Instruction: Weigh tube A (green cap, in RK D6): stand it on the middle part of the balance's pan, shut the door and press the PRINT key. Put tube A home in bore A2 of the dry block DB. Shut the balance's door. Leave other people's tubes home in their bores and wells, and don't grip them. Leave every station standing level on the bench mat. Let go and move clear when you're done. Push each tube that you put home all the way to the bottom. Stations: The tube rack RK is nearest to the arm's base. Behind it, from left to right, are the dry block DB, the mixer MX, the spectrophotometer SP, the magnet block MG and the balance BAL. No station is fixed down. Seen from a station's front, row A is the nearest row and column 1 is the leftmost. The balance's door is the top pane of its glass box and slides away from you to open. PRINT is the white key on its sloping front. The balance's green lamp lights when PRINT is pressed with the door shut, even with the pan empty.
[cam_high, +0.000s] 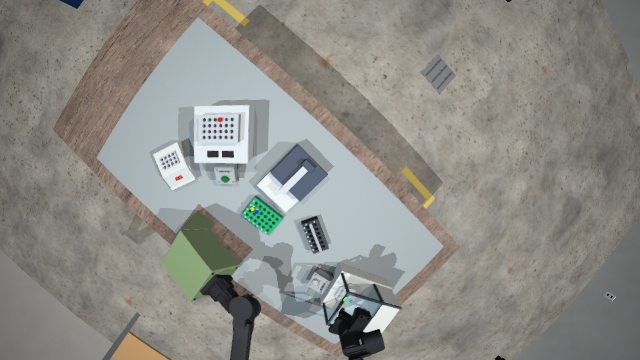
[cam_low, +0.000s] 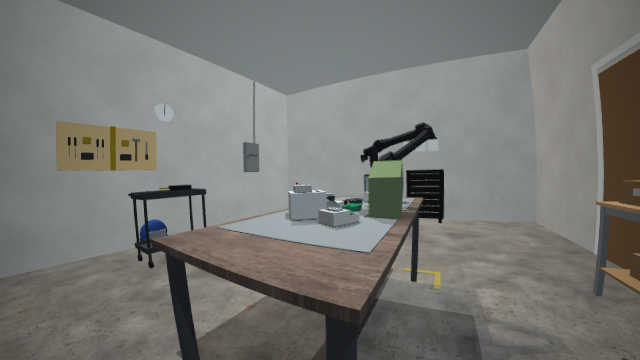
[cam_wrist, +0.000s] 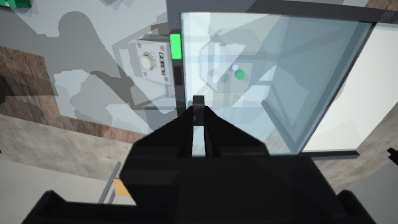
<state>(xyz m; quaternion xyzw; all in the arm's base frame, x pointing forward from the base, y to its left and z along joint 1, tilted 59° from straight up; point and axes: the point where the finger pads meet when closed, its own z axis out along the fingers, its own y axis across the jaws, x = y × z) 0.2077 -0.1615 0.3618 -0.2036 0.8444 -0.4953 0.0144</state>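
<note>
The green-capped tube is 12 cm below my hand, 6 cm to the right of it and 2 cm ahead of it. The rest, counted from my hand: sliding door 3 cm to the right, 1 cm below, 1 cm ahead; white print key 15 cm below, 8 cm to the left, 3 cm behind; balance pan 15 cm below, 5 cm to the right, 2 cm ahead.
</note>
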